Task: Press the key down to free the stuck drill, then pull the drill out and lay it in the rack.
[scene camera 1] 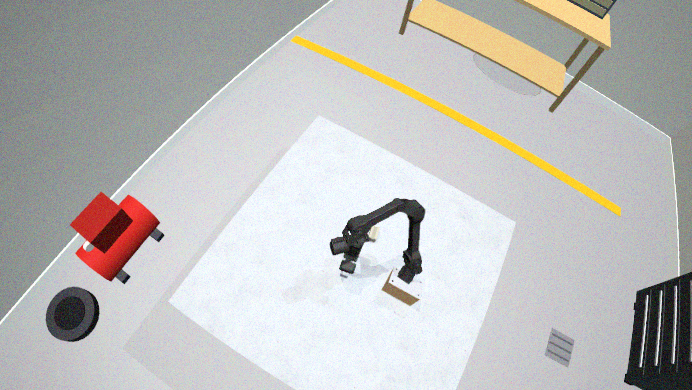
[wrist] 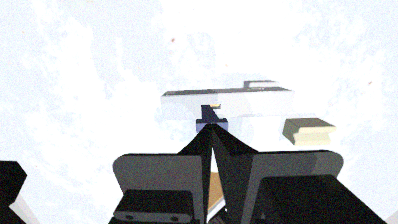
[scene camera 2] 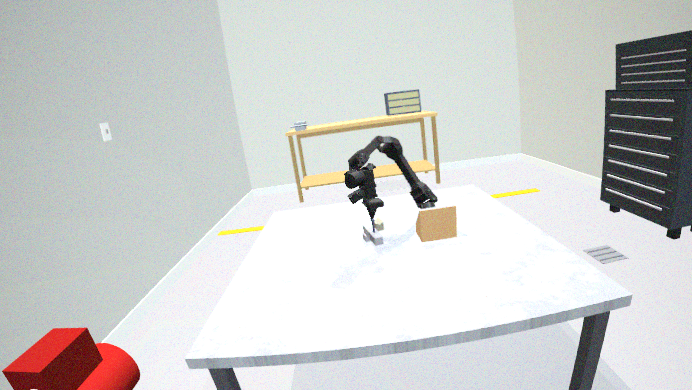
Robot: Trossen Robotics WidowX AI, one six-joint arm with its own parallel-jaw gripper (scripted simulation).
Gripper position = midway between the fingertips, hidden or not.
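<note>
Wrist view: my gripper [wrist: 211, 127] shut, holding nothing; a rack block [wrist: 299, 131] there too.
</note>
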